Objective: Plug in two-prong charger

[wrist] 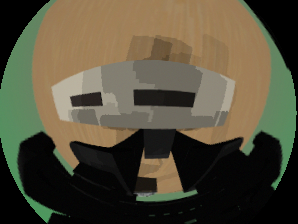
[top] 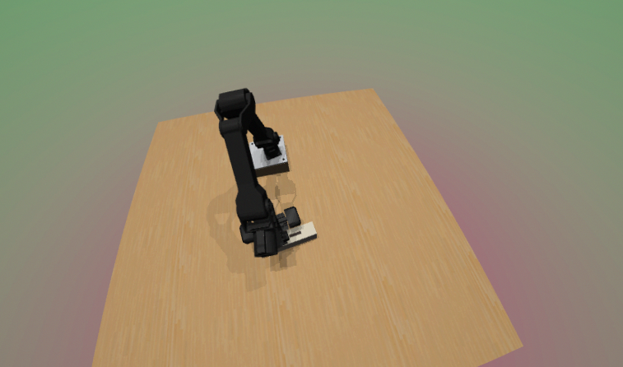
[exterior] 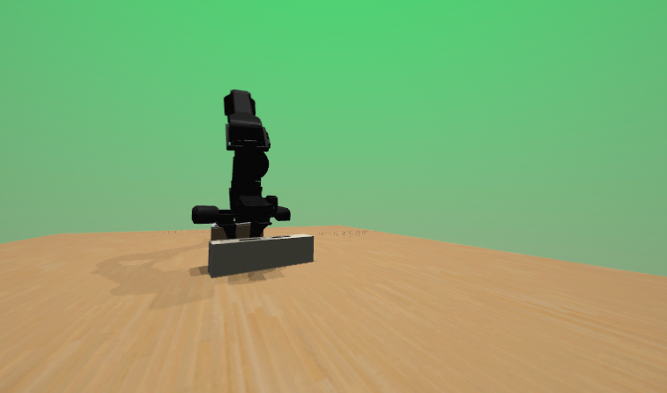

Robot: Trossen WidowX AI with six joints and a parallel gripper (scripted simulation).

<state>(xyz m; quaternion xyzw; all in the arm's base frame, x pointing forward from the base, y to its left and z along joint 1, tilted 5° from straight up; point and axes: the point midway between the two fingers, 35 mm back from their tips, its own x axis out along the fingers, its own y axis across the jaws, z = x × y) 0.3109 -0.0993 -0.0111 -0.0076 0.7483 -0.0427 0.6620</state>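
Now: gripper tip 2 cm short of the black two-prong charger and 1 cm below it.
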